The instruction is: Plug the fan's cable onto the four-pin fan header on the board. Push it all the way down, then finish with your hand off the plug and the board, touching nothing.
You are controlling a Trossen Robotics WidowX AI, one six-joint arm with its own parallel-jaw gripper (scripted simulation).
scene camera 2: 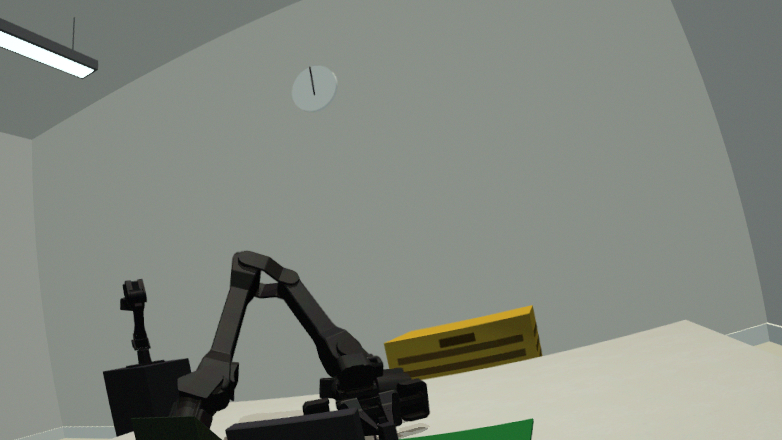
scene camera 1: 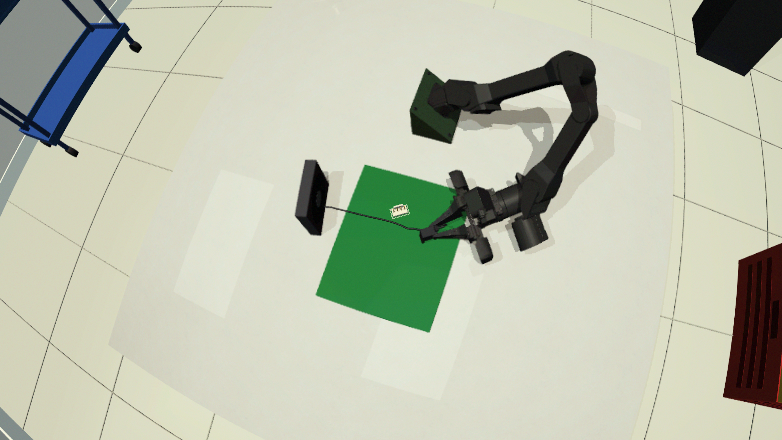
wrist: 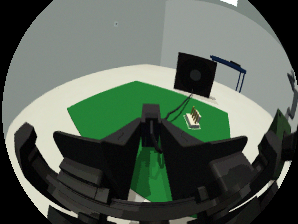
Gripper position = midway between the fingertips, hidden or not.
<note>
In view: my gripper [scene camera 1: 431,232], a black fan [scene camera 1: 313,189] and a green board [scene camera 1: 376,267].
My gripper shows as well in the wrist view [wrist: 150,122]. The black fan is seen too in the wrist view [wrist: 196,72]. The green board is seen too in the wrist view [wrist: 100,115].
</note>
